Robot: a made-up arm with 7 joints.
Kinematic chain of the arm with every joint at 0, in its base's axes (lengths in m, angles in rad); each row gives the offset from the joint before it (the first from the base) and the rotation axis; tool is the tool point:
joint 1: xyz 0 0 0.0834 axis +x
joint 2: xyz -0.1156 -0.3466 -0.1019 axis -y
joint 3: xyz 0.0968 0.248 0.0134 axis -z
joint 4: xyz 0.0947 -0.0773 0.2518 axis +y
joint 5: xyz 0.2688 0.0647 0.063 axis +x
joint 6: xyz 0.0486 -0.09 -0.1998 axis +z
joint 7: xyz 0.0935 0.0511 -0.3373 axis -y
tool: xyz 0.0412 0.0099 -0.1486
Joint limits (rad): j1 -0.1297..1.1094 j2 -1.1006..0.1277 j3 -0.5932..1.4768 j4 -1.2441..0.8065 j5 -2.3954..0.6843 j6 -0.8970..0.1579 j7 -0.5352..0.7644
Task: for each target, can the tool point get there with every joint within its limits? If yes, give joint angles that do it. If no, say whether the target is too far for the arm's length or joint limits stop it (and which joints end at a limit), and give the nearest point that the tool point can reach.
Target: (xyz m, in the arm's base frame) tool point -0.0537 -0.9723 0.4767
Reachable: yes | joints 0.3349 -0.2885 0.8281 -0.6148 -1.7415 -0.4579 0.1798
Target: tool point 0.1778 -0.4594 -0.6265
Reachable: yes | joints 0.4725 -0.2672 1.2899 -0.2531 0.3027 -0.6665 -0.1281
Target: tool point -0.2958 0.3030 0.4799
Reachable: no: joint limits stop it (at a limit: joint 1, joint 2, joint 3, joint 5, joint 6, joint 7) | nearest point -0.3865 0.4152 0.2713 | short by 0.254 m
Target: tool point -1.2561 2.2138 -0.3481
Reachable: no: too far | nearest point -0.2449 0.7531 -0.1306 | short by 1.790 m
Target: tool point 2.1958 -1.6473 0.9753
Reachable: no: too far | nearest point 0.8474 -0.6704 0.3930 | short by 1.764 m
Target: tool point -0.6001 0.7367 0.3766
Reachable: no: joint limits stop it (at a limit: joint 1, joint 2, joint 3, joint 5) | nearest point -0.3817 0.5739 0.2382 | short by 0.306 m
